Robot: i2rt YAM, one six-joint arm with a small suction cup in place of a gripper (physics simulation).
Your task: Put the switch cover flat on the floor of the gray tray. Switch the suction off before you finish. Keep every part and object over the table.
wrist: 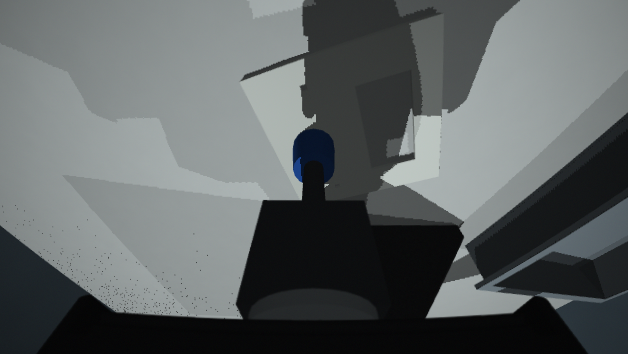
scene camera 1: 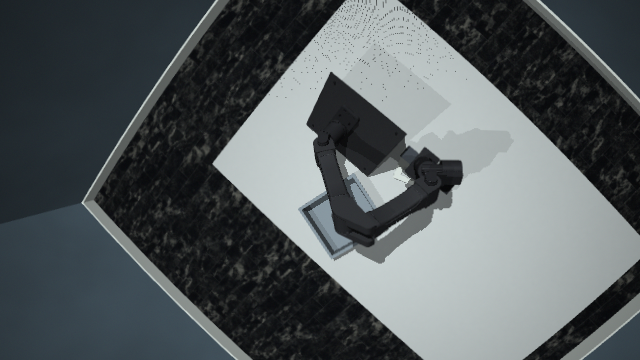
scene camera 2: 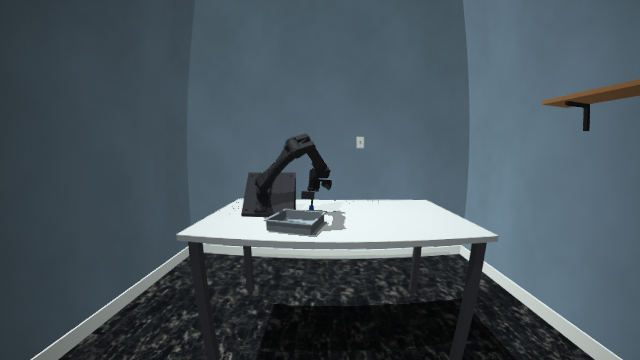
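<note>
The switch cover (scene camera 1: 401, 175) (wrist: 280, 100) is a thin pale plate with a rectangular opening. It lies flat on the table near the arm's base, partly hidden under the wrist in scene camera 1. My gripper (scene camera 2: 311, 207) (wrist: 313, 137), a small blue suction cup on a black stem, points down and is pressed on the solid part of the cover, beside the opening. The suction looks shut on the cover; the contact face itself is hidden. The gray tray (scene camera 1: 318, 234) (scene camera 2: 290, 227) (wrist: 550, 210) stands upright on the table, apart from the cover, partly under the arm in scene camera 1.
The arm's dark slanted base plate (scene camera 1: 330, 97) (scene camera 2: 282, 190) stands close to the cover. The tray's raised walls stand near the table's front edge (scene camera 2: 345, 245). A wooden shelf (scene camera 2: 595, 94) is on the right wall, far from the arm.
</note>
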